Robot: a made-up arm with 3 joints.
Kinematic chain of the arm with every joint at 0, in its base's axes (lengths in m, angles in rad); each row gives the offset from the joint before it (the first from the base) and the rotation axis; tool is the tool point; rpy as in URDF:
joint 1: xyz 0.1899 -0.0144 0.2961 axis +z
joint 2: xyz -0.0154 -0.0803 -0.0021 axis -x
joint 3: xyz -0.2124 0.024 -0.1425 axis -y
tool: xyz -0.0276 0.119 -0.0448 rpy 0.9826 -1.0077 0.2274
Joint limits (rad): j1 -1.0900..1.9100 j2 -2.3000..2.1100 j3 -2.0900..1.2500
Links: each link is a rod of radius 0.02 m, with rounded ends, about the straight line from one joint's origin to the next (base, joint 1, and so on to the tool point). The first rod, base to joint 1, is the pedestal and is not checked.
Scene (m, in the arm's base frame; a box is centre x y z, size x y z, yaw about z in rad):
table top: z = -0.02
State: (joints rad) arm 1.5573 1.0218 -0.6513
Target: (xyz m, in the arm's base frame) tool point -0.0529 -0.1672 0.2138
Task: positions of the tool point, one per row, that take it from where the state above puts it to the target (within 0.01 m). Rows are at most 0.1 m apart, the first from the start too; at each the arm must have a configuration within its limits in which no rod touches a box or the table.
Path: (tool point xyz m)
1: 0.2306 -0.3033 0.0850
2: 0.1358 -0.2909 0.0986
3: 0.0536 -0.2597 0.1268
4: -0.0102 -0.2160 0.1665
5: -0.0529 -0.1672 0.2138

